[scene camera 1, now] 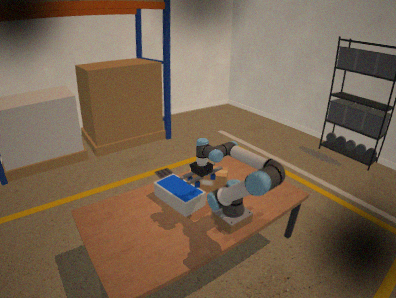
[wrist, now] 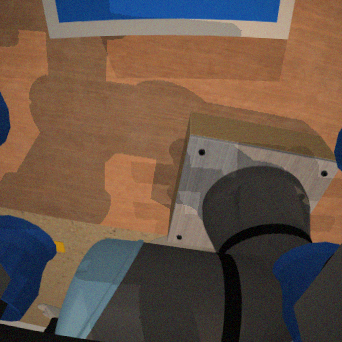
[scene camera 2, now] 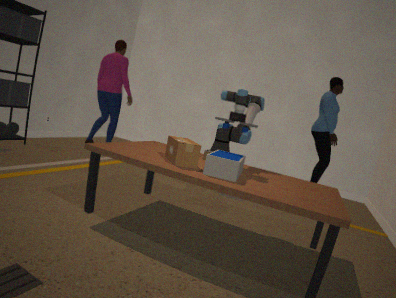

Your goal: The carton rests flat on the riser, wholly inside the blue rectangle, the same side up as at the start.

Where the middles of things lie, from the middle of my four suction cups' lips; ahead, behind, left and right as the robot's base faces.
The riser (scene camera 1: 186, 199) lies 21 cm ahead of my suction cup, 2 cm to the left of it and 23 cm below it. From my suction cup the other things lie so: brown carton (scene camera 2: 183, 152) (21 cm ahead, 29 cm to the right, 22 cm below).
